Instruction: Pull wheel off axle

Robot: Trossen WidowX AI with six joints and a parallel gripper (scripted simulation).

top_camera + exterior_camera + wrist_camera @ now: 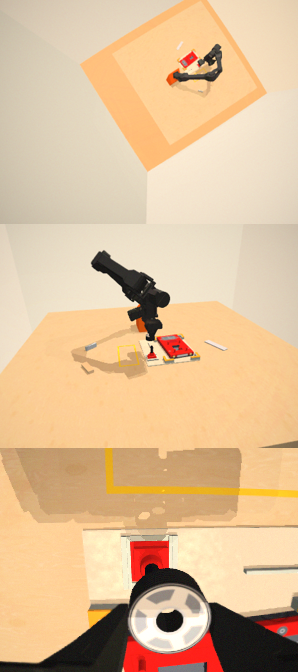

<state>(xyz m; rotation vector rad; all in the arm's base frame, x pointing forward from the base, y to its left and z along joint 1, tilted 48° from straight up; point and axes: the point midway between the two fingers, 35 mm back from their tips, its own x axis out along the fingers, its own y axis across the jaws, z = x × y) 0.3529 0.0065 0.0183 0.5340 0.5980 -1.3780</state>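
My gripper tip is now 7 cm above the black axle and 1 cm to the right of it. From my gripper tip the other things lie so: black wheel: right at my gripper tip; tan block: 26 cm to the right, 9 cm below, 6 cm ahead.
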